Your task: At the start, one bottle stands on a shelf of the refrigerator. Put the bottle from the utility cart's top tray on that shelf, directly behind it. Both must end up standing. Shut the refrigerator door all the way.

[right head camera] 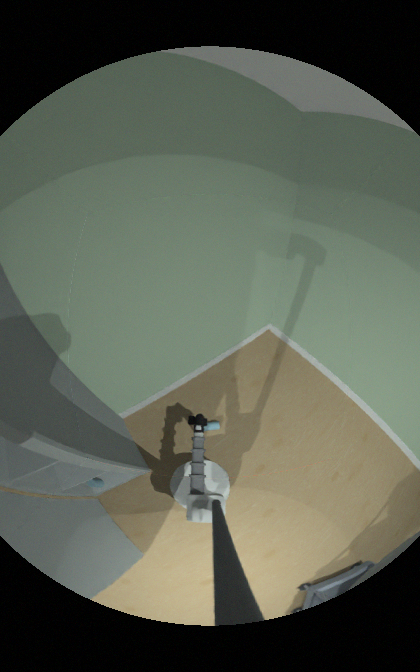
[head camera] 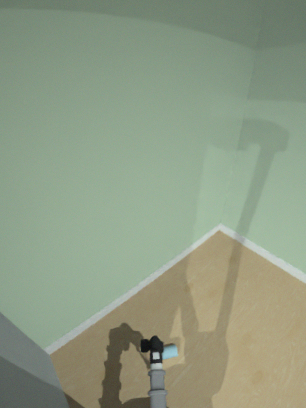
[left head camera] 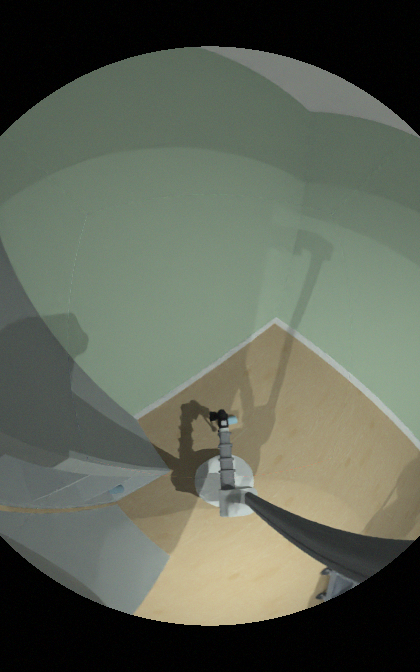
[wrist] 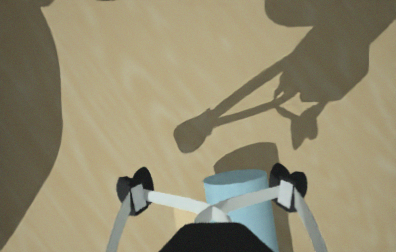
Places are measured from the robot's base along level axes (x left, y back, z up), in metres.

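Where they show: gripper, fingertip midpoint: [wrist: 210, 180].
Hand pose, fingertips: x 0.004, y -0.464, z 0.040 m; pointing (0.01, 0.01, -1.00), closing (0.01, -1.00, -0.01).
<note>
Each offset is from my fingertips to the centre of the thing. "*": to the spot under its first point.
A light blue bottle @(dz -0.034, dx -0.073, dy -0.036 m) [head camera: 170, 351] [left head camera: 232, 420] [right head camera: 213, 426] [wrist: 242, 205] lies on its side on the floor. My gripper [head camera: 153, 345] [left head camera: 221, 417] [right head camera: 199, 422] [wrist: 210, 180] is open and points down over it; in the wrist view the bottle's flat end shows between and beyond the fingers, nearer the right one, with no finger gripping it. Another light blue bottle @(dz +0.130, dx +0.779, dy +0.590 m) [left head camera: 117, 489] [right head camera: 96, 483] shows inside the grey refrigerator [head camera: 25, 365] [left head camera: 115, 435] [right head camera: 95, 440] at the left. The refrigerator door @(* dz +0.366, dx +0.567, dy +1.023 m) [left head camera: 130, 555] [right head camera: 100, 540] appears to stand open; its hinge is hidden.
The utility cart [left head camera: 340, 584] [right head camera: 330, 589] shows in part at the lower right; its top tray cannot be made out. Green walls with a white baseboard [head camera: 220, 227] meet in a corner beyond the gripper. My dark mast [left head camera: 320, 535] [right head camera: 230, 575] crosses the lower part.
</note>
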